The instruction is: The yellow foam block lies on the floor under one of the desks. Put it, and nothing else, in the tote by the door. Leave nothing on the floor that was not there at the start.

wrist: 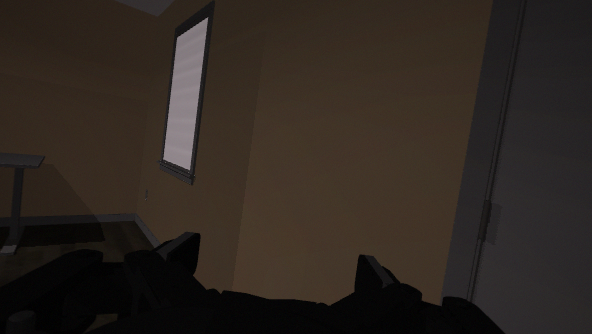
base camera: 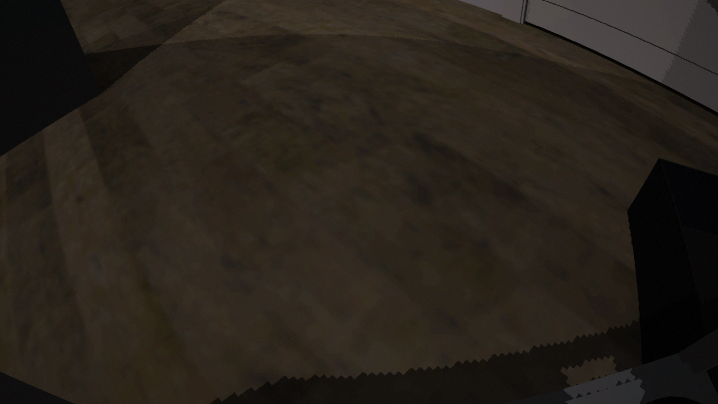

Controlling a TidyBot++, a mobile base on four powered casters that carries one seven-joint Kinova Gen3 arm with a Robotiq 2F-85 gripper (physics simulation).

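Places are measured from the arm's base along level axes (x ahead, y down, z left), in millimetres.
Pixels of known places: gripper, between the fingertips: [wrist: 277,261].
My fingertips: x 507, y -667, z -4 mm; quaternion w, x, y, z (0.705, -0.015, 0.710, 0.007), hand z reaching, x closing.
Note:
Behind a point stands the place of what it marks.
My gripper [wrist: 277,261] @(x 507, y -667, z -4 mm) is open and empty, its two dark fingers wide apart at the bottom of the wrist view, with the tan wall beyond them. The yellow foam block does not show in either view. A black box-like thing [base camera: 662,261] @(x 258, y 339, z -319 mm) stands on the floor at the right edge of the base camera view; it is too dark and cut off to tell whether it is the tote. Part of a desk [wrist: 21,160] @(x 2730, y -324, z 2227 mm) shows at the far left of the wrist view, on a grey leg.
A grey door [wrist: 545,150] @(x 962, y -801, z -529 mm) with its frame and hinge is at the right of the wrist view. A window [wrist: 185,100] @(x 2786, y -1007, z 963 mm) is in the wall left of centre. A large dark upright thing [base camera: 35,65] @(x 790, y 251, z 702 mm) stands at the upper left. A white panel [base camera: 617,35] @(x 831, y 325, z -638 mm) is at the upper right.

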